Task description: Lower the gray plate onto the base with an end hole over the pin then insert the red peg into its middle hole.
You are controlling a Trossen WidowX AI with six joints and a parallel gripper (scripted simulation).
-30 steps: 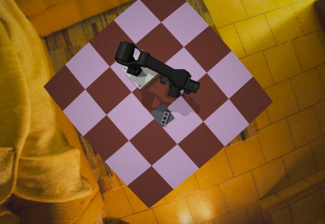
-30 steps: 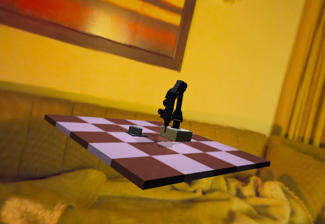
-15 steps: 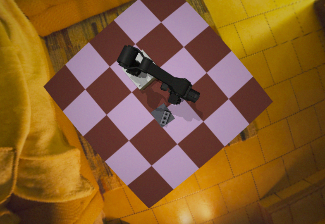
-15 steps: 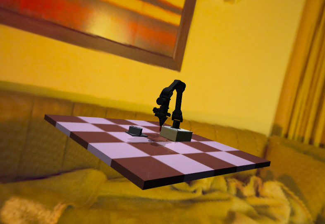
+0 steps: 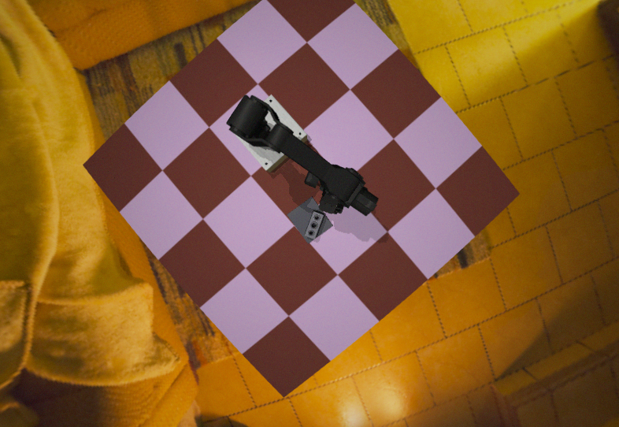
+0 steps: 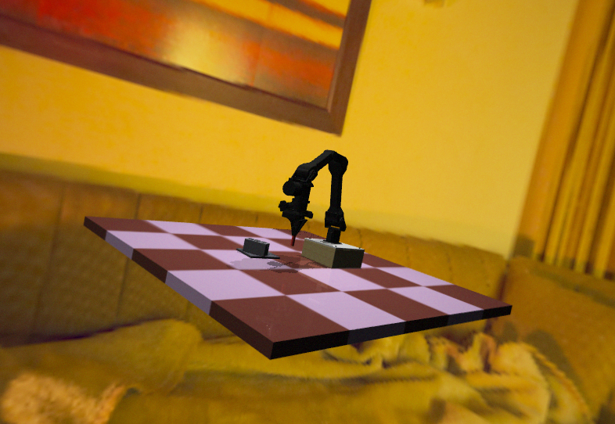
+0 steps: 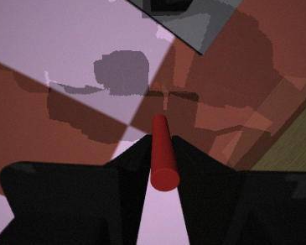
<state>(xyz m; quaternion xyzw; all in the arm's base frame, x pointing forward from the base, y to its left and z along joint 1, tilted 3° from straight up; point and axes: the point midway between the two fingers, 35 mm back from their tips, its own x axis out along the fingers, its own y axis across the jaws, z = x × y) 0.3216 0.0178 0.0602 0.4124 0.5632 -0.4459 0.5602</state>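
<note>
Now: the gray plate 40 mm ahead of my gripper tip, 150 mm to the right of it and 70 mm below it. The rest, counted from my gripper tip: red peg (right at my gripper tip); then dark base (20 mm ahead, 140 mm to the right, 110 mm below).
</note>
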